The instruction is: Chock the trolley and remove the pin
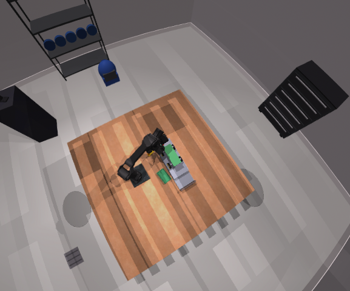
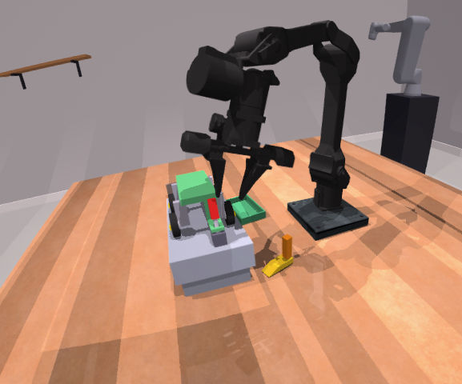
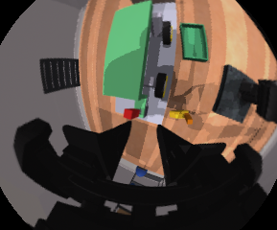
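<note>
Now: gripper tip 4 cm above the red-headed stop pin, 3 cm short of it and 1 cm to the right of it. Round my gripper tip: yellow chock (15 cm below, 8 cm behind, 1 cm to the left); green-topped trolley (11 cm to the right, 7 cm ahead, 6 cm below).
</note>
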